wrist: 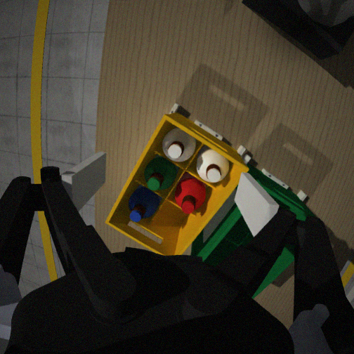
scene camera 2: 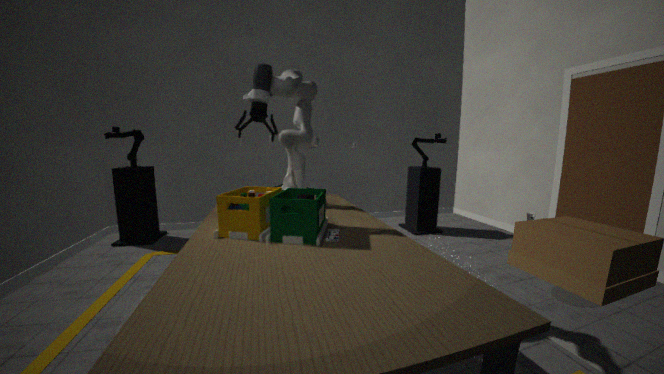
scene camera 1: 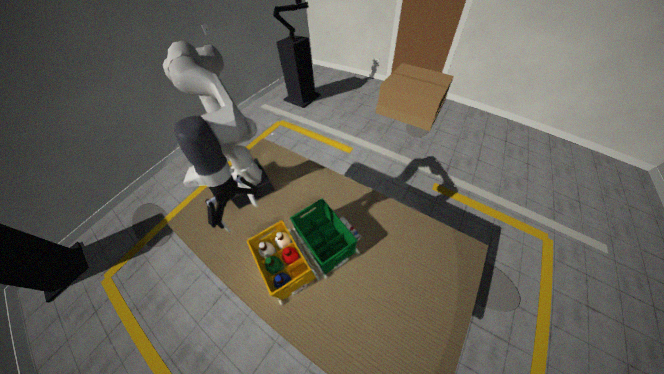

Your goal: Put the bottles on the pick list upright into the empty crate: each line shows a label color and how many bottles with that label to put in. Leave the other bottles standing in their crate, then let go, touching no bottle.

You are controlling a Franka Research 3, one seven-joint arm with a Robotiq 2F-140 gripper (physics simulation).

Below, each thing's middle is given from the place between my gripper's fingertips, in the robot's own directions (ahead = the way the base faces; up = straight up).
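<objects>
There is the green bottle [wrist: 159, 173], and my gripper is 50 mm to the left of it, 100 mm short of it and 290 mm above it. The red bottle [wrist: 190, 192] is 140 mm ahead of my hand, 30 mm to the left of it and 290 mm below it. As for the blue bottle [wrist: 143, 202], I find it 80 mm to the right of my hand and 190 mm ahead of it, and 290 mm below it.
</objects>
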